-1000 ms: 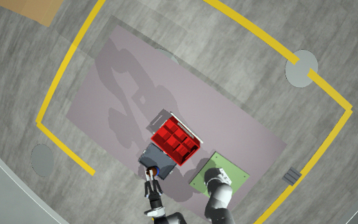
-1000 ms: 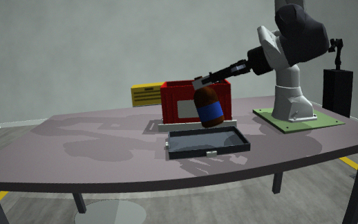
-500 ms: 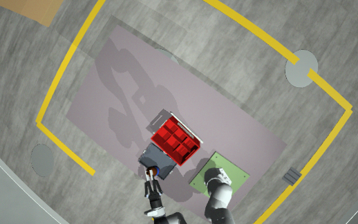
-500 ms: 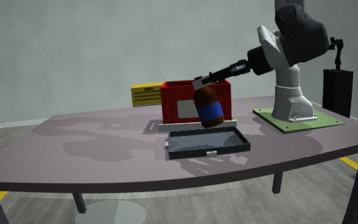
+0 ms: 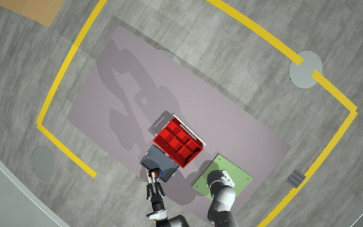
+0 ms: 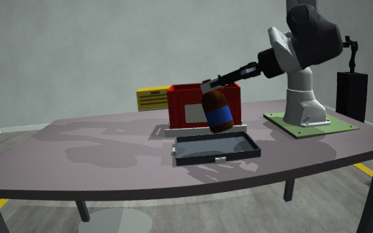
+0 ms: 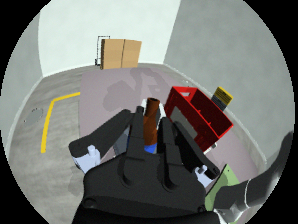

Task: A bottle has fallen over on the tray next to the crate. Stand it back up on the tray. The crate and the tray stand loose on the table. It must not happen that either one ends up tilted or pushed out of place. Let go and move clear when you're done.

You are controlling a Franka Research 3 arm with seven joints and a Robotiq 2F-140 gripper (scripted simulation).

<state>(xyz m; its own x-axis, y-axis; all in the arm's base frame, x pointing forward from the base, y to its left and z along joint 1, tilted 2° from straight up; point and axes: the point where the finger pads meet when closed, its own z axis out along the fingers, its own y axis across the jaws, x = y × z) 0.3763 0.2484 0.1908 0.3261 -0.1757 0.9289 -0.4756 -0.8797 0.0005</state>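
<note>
The glass bottle is 60 mm below my hand. The rest, counted from my hand: tray (20 mm to the right, 200 mm below); then red crate (40 mm ahead, 280 mm to the right, 130 mm below).
</note>
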